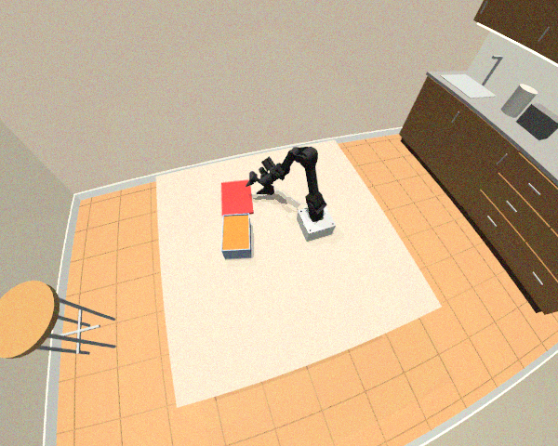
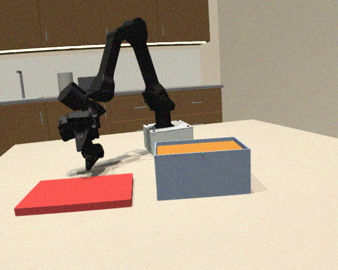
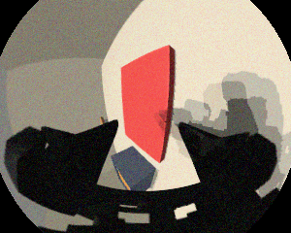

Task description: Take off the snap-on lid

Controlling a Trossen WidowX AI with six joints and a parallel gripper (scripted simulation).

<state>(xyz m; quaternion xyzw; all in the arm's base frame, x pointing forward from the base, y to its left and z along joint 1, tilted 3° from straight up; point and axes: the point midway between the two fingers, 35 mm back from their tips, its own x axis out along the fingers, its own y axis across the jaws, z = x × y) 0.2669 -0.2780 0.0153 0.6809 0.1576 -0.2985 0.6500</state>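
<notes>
The red lid lies 90 mm ahead of my gripper tip, 10 mm to the right of it and 50 mm below it. Also, from my gripper tip: blue-grey storage box (140 mm ahead, 280 mm to the left, 10 mm below).
</notes>
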